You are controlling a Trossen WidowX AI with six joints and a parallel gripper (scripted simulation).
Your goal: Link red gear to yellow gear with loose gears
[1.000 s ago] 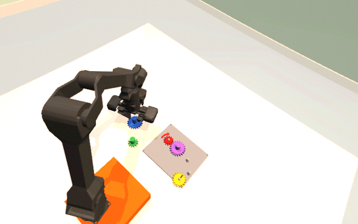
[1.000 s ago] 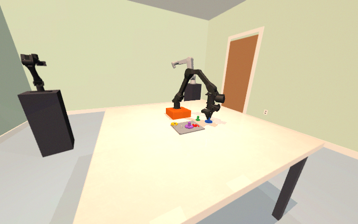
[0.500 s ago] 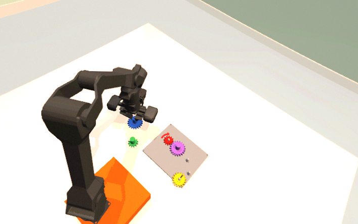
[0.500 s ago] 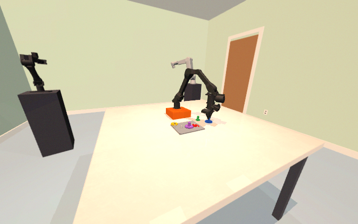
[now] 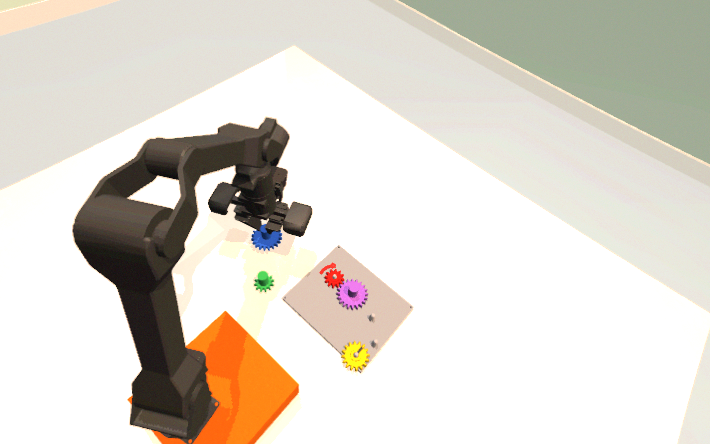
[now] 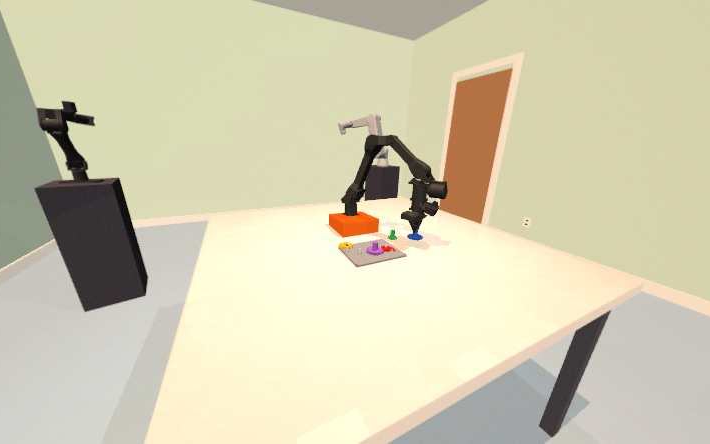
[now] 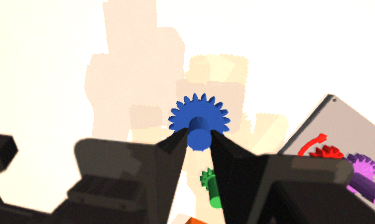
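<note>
My gripper tip is now 22 cm to the left of the purple gear, 2 cm above it and 1 cm past it. Round my gripper tip: red gear 17 cm to the right, 3 cm below; small green gear 8 cm behind, 5 cm to the right, 3 cm below; blue gear 1 cm below.
</note>
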